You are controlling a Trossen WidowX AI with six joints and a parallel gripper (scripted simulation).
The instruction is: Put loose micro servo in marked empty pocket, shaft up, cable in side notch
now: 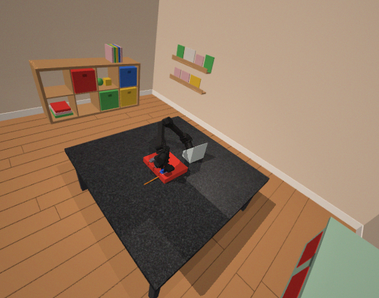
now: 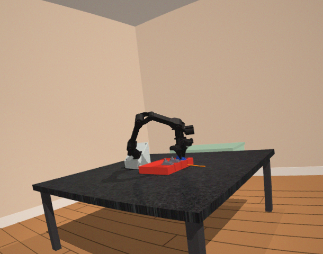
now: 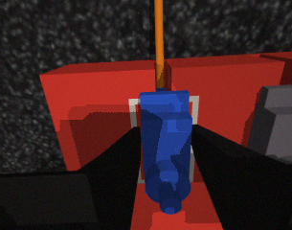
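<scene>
My gripper tip is now 130 mm past the red deck, 70 mm to the left of it and 30 mm above it.
</scene>
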